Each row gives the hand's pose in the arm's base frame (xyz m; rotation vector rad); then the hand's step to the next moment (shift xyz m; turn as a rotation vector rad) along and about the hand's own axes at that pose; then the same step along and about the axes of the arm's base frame.
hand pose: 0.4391 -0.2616 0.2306 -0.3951 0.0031 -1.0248
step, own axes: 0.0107 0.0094 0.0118 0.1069 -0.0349 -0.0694
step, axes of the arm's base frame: 0.0156 -0.0009 0.0099 0.0143 -0.1269 -0.0340
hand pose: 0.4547 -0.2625 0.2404 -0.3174 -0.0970 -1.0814
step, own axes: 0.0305 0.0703 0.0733 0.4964 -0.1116 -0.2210
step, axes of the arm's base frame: 0.0818 0.0263 0.0622 0.1187 -0.5371 -0.0720
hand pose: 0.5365 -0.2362 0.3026 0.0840 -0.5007 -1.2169
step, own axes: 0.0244 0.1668 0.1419 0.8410 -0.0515 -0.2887
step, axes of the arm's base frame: 0.0938 0.0660 0.1882 0.2863 -0.8434 -0.0012
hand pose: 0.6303 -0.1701 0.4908 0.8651 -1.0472 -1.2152
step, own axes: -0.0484 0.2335 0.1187 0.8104 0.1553 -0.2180
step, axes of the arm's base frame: -0.0433 0.0881 0.2476 0.2811 -0.7781 0.2095
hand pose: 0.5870 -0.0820 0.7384 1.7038 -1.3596 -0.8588
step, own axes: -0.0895 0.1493 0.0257 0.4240 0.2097 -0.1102
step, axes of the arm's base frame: -0.1080 0.0647 0.1229 0.0854 -0.4239 0.2211
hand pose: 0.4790 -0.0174 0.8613 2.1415 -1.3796 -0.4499
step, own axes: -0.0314 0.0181 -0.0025 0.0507 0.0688 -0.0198
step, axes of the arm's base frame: -0.0249 0.0233 0.0125 -0.0179 -0.0631 0.0583
